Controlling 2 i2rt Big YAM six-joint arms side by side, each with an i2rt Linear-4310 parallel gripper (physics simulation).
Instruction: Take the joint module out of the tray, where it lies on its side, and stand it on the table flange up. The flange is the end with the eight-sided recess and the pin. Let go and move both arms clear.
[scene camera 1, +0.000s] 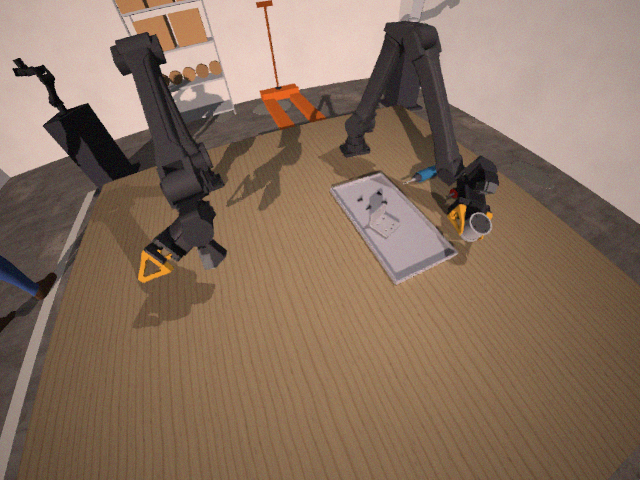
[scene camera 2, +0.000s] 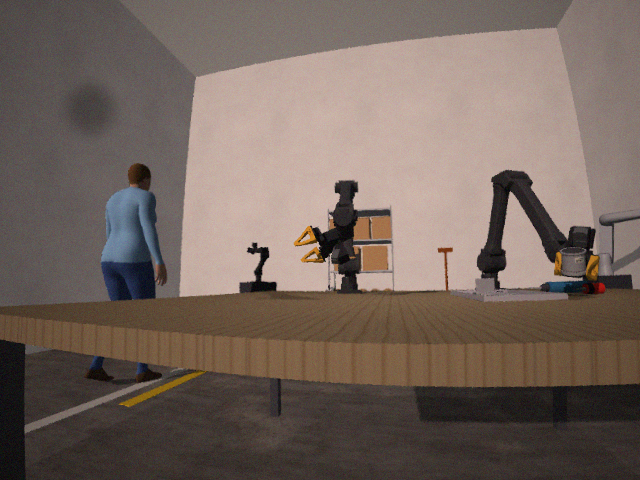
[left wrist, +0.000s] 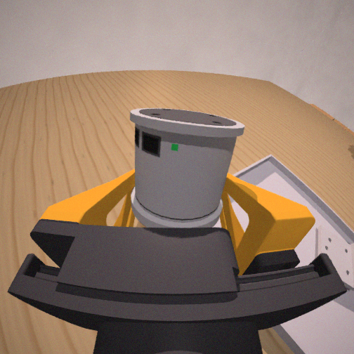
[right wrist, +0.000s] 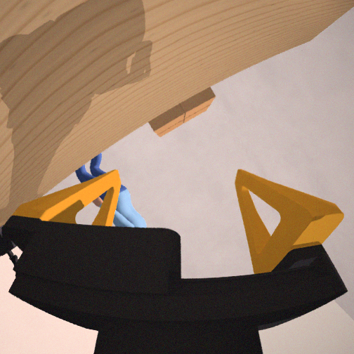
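Seen in the pictures: left gripper, fingertip midpoint: (scene camera 1: 470, 236) (scene camera 2: 572, 270); right gripper, fingertip midpoint: (scene camera 1: 149, 270) (scene camera 2: 297, 253); left arm's base, origin of the base link: (scene camera 1: 354, 150); right arm's base, origin of the base link: (scene camera 1: 209, 186) (scene camera 2: 349, 293).
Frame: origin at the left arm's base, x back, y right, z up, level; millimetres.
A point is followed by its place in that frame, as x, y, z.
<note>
The grey cylindrical joint module (scene camera 1: 469, 232) {-615, -82, 99} (scene camera 2: 573, 262) {-631, -98, 94} (left wrist: 182, 170) is between the fingers of my left gripper (scene camera 1: 473, 235) {-615, -102, 73} (scene camera 2: 574, 266) {-615, -102, 73} (left wrist: 177, 175), which is shut on it. It is held roughly upright above the table, beside the tray's right side in scene camera 1. Its upper end shows a dark face with small holes; its lower end is hidden, and I cannot make out the eight-sided recess or pin. The tray (scene camera 1: 413, 242) {-540, 21, 4} (scene camera 2: 527, 296) {-636, 24, 11} (left wrist: 277, 182) lies flat. My right gripper (scene camera 1: 155, 266) {-522, 710, 158} (scene camera 2: 299, 252) {-522, 710, 158} (right wrist: 177, 175) is open and empty, above the table at the left.
A pale bracket (scene camera 1: 384, 225) {-460, 83, 17} (scene camera 2: 484, 284) {-432, 97, 41} (left wrist: 332, 250) and several small black parts are in the tray. A blue tool (scene camera 1: 425, 174) {-292, -169, 36} (scene camera 2: 562, 286) {-293, -198, 23} and a red piece (scene camera 1: 453, 193) {-403, -222, 21} (scene camera 2: 594, 287) {-411, -250, 21} lie behind the left gripper. A person (scene camera 2: 129, 232) stands beyond the table (scene camera 1: 289, 361).
</note>
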